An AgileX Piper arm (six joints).
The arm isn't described. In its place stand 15 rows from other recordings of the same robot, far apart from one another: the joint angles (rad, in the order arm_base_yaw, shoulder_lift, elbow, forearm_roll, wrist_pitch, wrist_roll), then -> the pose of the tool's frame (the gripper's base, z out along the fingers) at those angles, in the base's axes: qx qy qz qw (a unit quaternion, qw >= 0); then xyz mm.
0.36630, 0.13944, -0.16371, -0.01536, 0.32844, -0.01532 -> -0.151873, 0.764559, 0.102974, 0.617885, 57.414, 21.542, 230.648
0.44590, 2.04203, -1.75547, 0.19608, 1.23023, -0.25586 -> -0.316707, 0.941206, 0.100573, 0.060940, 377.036, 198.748, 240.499
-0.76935, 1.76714, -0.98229, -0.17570, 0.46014, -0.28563 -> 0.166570, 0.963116, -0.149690, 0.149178, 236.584, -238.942, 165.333
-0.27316, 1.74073, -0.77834, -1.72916, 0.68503, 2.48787 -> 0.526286, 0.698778, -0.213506, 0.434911, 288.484, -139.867, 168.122
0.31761, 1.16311, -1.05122, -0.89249, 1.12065, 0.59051 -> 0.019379, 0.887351, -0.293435, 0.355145, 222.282, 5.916, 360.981
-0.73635, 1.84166, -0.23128, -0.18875, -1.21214, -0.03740 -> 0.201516, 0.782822, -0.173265, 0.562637, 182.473, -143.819, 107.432
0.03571, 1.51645, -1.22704, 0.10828, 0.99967, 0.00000 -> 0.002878, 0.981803, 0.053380, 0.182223, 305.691, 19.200, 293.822
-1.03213, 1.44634, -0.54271, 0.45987, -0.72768, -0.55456 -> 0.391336, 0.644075, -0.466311, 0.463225, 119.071, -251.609, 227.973
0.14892, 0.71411, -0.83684, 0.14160, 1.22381, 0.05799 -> -0.038750, 0.958300, 0.098513, 0.265432, 97.568, 26.851, 334.485
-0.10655, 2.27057, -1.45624, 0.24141, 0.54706, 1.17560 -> 0.661287, 0.731595, 0.141110, 0.086926, 439.579, -35.634, 77.907
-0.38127, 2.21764, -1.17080, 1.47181, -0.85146, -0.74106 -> 0.556952, 0.662030, -0.331556, 0.376286, 348.572, -213.126, 87.113
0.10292, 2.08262, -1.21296, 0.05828, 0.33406, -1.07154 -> -0.519062, 0.824418, -0.091081, 0.206429, 402.951, 43.366, 107.371
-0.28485, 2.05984, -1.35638, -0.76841, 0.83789, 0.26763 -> 0.027199, 0.954281, -0.293179, 0.051520, 376.107, -159.108, 152.295
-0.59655, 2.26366, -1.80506, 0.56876, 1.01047, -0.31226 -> 0.260126, 0.928065, 0.185489, 0.191372, 414.810, -231.506, 167.031
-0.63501, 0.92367, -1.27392, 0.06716, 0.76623, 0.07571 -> 0.288552, 0.759916, -0.128786, 0.568049, 134.897, -94.134, 468.474
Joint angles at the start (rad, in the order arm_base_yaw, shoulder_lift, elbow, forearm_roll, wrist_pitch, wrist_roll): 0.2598, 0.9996, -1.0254, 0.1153, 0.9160, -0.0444
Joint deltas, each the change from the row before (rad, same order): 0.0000, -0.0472, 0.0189, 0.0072, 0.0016, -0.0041; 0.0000, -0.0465, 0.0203, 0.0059, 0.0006, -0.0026; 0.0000, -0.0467, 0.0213, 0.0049, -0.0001, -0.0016; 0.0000, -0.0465, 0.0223, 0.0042, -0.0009, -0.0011; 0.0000, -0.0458, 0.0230, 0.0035, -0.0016, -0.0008; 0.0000, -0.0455, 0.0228, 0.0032, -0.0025, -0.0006; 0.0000, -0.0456, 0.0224, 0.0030, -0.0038, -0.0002; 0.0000, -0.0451, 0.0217, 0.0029, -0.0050, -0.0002; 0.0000, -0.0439, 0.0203, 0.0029, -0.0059, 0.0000; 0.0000, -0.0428, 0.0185, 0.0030, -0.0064, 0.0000; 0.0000, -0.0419, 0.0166, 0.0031, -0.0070, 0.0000; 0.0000, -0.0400, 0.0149, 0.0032, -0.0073, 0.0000; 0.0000, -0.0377, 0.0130, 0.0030, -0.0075, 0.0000; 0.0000, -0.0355, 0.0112, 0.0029, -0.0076, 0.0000
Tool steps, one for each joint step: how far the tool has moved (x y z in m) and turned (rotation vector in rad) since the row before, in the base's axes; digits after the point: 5 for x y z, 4 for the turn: -0.01161, -0.00254, 0.00277, 0.0111, -0.0251, 0.0040; -0.01131, -0.00256, 0.00172, 0.0105, -0.0240, 0.0028; -0.01119, -0.00261, 0.00094, 0.0101, -0.0239, 0.0019; -0.01093, -0.00260, 0.00013, 0.0097, -0.0235, 0.0014; -0.01052, -0.00255, -0.00065, 0.0090, -0.0229, 0.0011; -0.01021, -0.00250, -0.00104, 0.0091, -0.0237, 0.0008; -0.00996, -0.00246, -0.00127, 0.0097, -0.0253, 0.0004; -0.00959, -0.00238, -0.00146, 0.0100, -0.0267, 0.0003; -0.00912, -0.00226, -0.00148, 0.0105, -0.0277, 0.0001; -0.00874, -0.00216, -0.00137, 0.0109, -0.0288, 0.0001; -0.00844, -0.00209, -0.00116, 0.0115, -0.0303, 0.0001; -0.00796, -0.00196, -0.00107, 0.0116, -0.0303, 0.0002; -0.00743, -0.00183, -0.00091, 0.0114, -0.0302, 0.0001; -0.00696, -0.00172, -0.00073, 0.0112, -0.0299, 0.0001
